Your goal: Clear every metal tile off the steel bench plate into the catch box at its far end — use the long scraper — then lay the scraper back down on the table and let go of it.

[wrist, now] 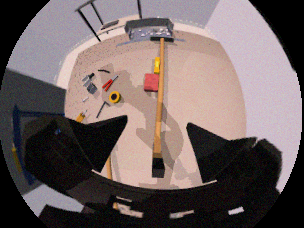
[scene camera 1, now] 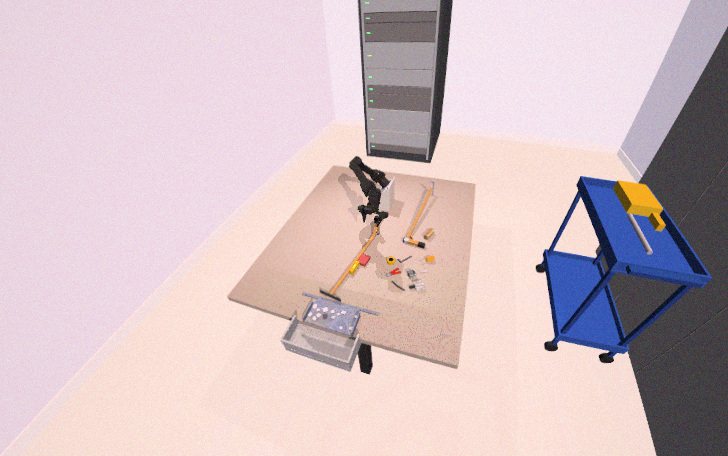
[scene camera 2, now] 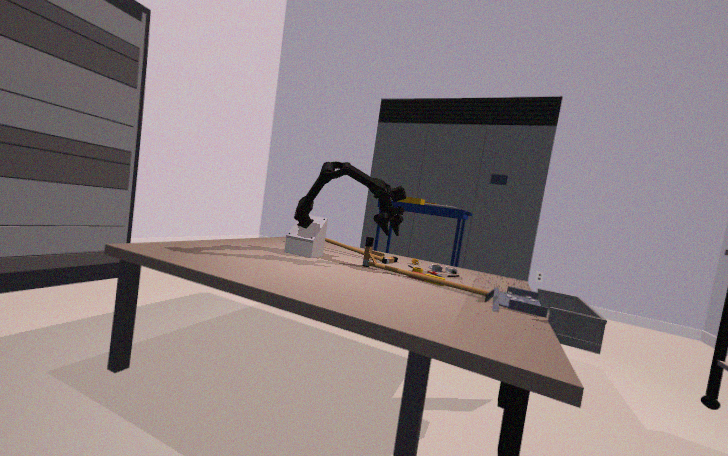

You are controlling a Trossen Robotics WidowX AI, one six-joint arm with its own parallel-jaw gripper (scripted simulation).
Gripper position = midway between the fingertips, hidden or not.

My gripper (wrist: 157, 122) is open, with nothing in its grasp. Also in view: a long scraper (scene camera 2: 368, 256).
The long scraper is seen too in the wrist view (wrist: 158, 167).
